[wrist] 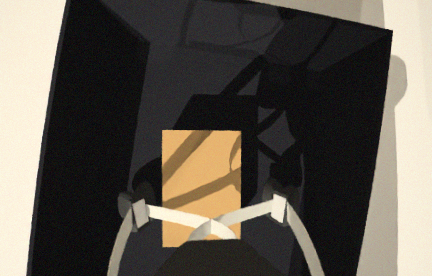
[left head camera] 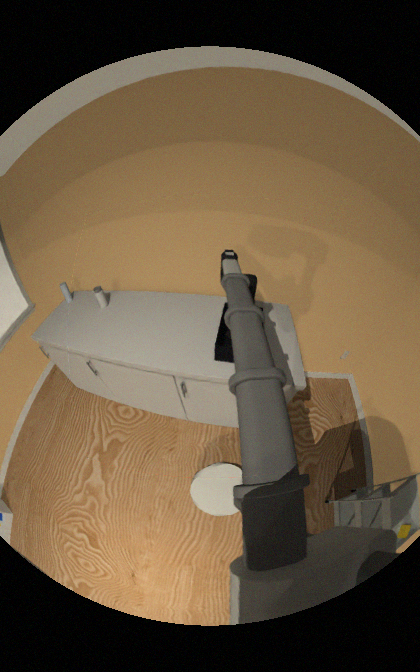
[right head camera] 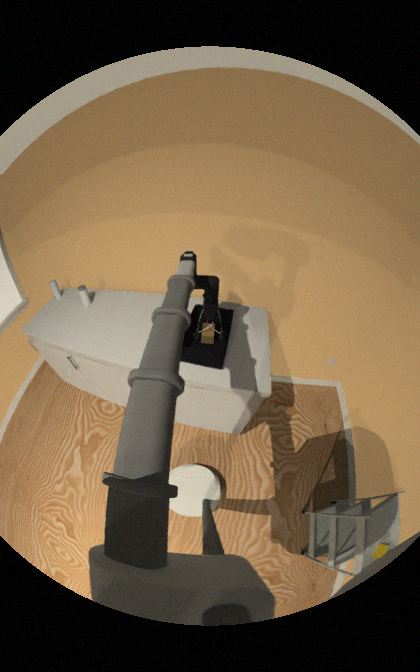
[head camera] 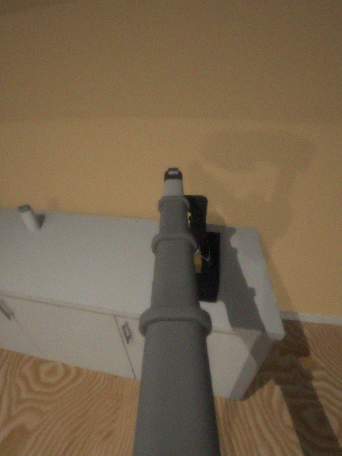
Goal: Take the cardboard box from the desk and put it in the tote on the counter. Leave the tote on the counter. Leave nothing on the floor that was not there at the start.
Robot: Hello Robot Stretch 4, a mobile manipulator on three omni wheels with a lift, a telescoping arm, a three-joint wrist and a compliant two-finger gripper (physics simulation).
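Places are measured from the robot's base along level axes (x left, y back, z up), in centimetres.
Where they show: gripper, fingertip midpoint: (wrist: 209, 195) (head camera: 195, 267).
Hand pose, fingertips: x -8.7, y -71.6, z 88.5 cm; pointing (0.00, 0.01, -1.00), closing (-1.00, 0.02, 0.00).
After its pixels a point has its place.
The cardboard box (head camera: 198, 264) {x -9.6, y -68.8, z 93.2 cm} (right head camera: 208, 334) (wrist: 200, 155) {x -8.1, y -75.9, z 93.5 cm} is down within the walls of the black tote (head camera: 212, 287) {x -12.6, y -54.4, z 96.6 cm} (left head camera: 223, 347) (right head camera: 202, 358) (wrist: 90, 125) {x 0.5, y -78.6, z 92.7 cm}. The tote stands on the white counter (head camera: 90, 260) {x 38.8, y -77.1, z 88.2 cm} (left head camera: 150, 325) (right head camera: 115, 320) (wrist: 15, 100) {x 9.9, y -81.7, z 88.2 cm}, near its right end. My gripper (right head camera: 209, 333) (wrist: 209, 195) {x -8.7, y -71.6, z 88.5 cm} points down into the tote and is open. In the wrist view its two fingertips stand on either side of the box, with a gap at each side. Whether the box lies flat on the tote's bottom is hard to tell. The arm hides part of the tote in the head views. The desk does not show.
A white canister (head camera: 30, 219) {x 78.0, y -100.7, z 96.3 cm} (left head camera: 101, 297) (right head camera: 84, 296) and a bluish cylinder (left head camera: 66, 292) (right head camera: 55, 290) stand at the counter's left. A round white disc-shaped object (left head camera: 215, 490) (right head camera: 192, 490) is in front of the counter. A grey slatted frame (right head camera: 361, 545) stands at the lower right. A wall is behind the counter.
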